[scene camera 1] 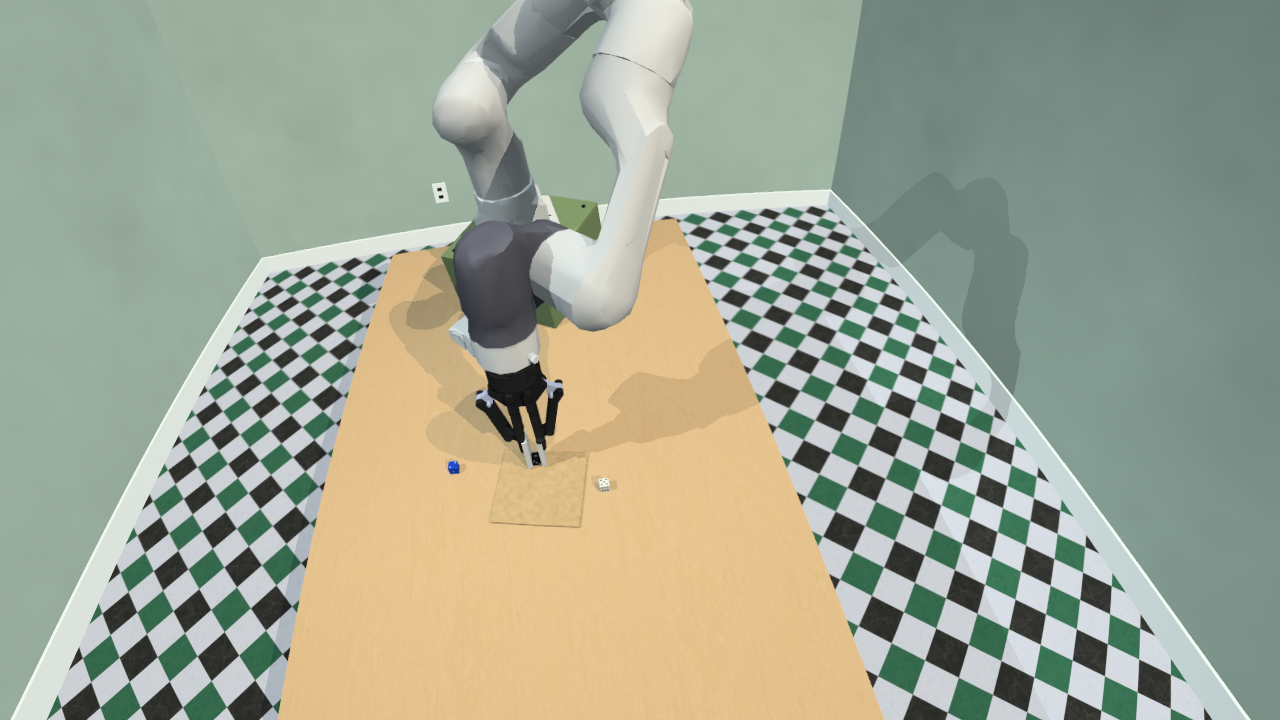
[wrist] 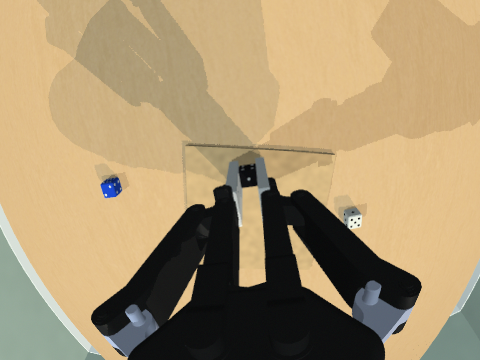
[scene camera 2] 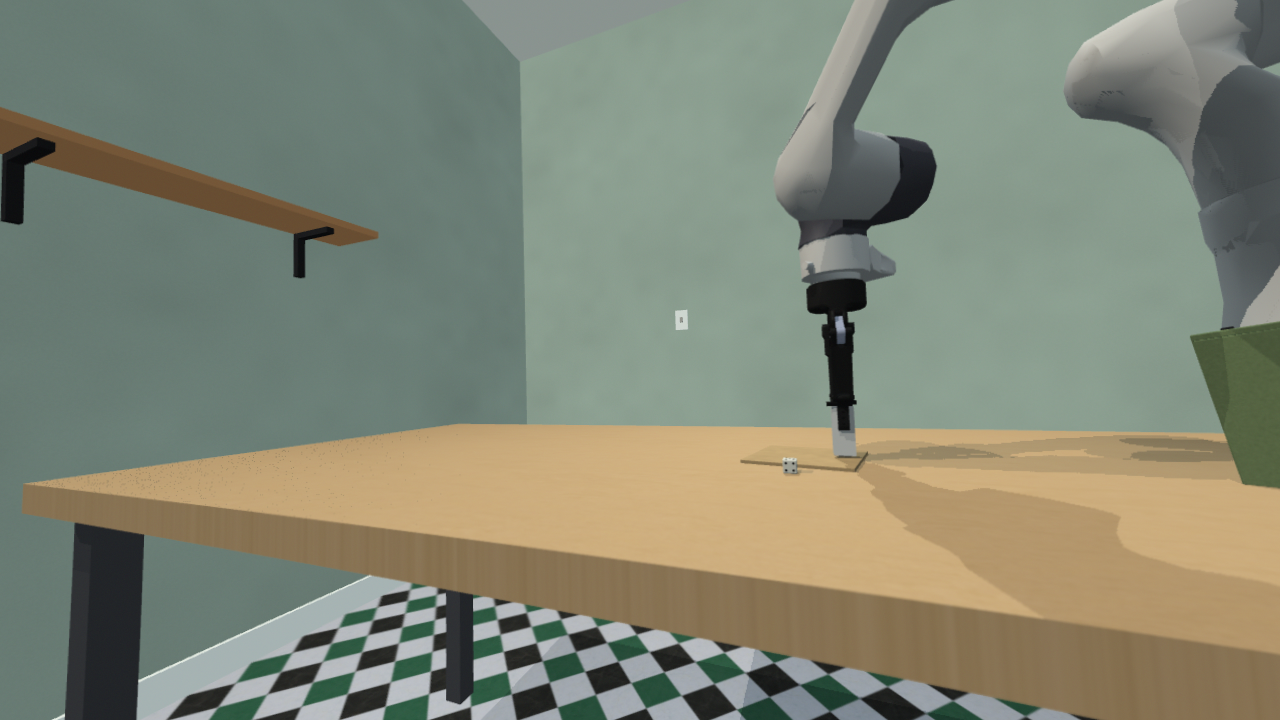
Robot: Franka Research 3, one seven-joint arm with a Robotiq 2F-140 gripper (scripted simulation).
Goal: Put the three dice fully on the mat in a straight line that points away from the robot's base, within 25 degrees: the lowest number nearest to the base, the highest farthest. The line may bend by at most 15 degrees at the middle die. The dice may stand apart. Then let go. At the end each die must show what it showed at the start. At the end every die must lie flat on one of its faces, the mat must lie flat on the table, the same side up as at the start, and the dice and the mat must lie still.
Labels:
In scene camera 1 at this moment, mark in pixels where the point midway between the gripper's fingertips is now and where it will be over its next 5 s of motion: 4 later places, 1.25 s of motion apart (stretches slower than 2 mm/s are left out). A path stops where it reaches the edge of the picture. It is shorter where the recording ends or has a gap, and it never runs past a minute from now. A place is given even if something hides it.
The gripper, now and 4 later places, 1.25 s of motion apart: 537, 460; 526, 428; 440, 433; 445, 444; 452, 460

